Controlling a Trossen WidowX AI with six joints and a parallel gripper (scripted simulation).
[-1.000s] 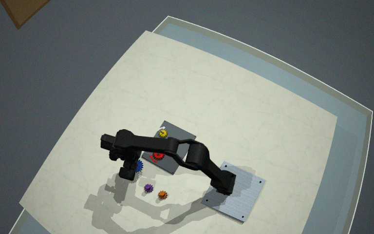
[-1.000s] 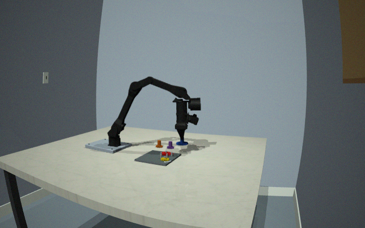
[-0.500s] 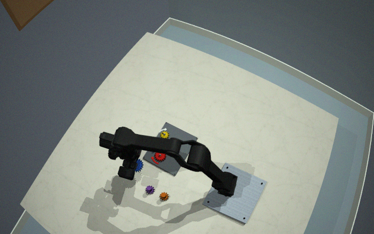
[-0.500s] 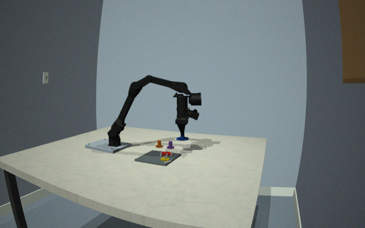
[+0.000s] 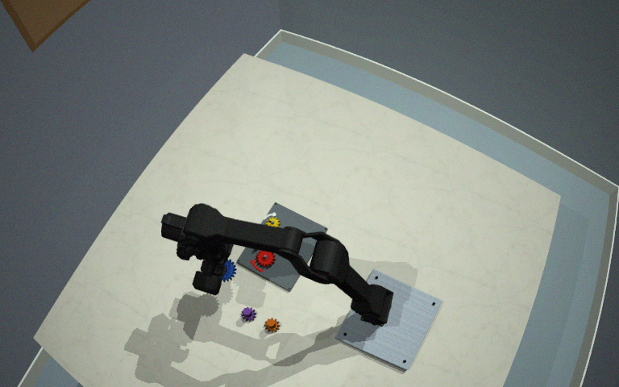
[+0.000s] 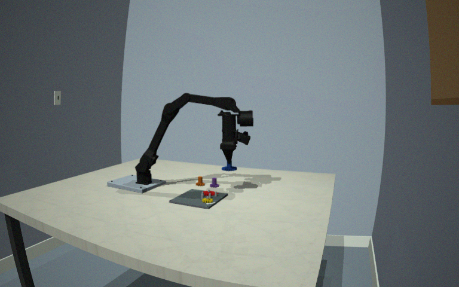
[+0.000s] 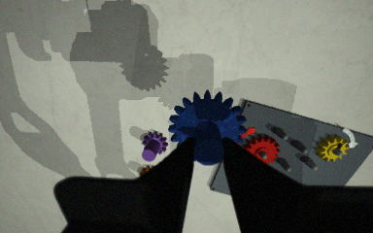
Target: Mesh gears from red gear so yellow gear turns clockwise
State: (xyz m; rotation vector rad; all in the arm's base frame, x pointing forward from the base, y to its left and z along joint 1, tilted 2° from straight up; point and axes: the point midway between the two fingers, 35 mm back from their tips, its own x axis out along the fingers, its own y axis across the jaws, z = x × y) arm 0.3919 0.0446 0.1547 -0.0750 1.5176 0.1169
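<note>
The yellow gear lies 200 mm to the right of my gripper tip, 110 mm below it and 50 mm behind it. Round my gripper tip: purple gear 110 mm below, 80 mm behind, 70 mm to the left; then blue gear 10 mm below; then red gear 110 mm below, 100 mm to the right, 70 mm behind.
</note>
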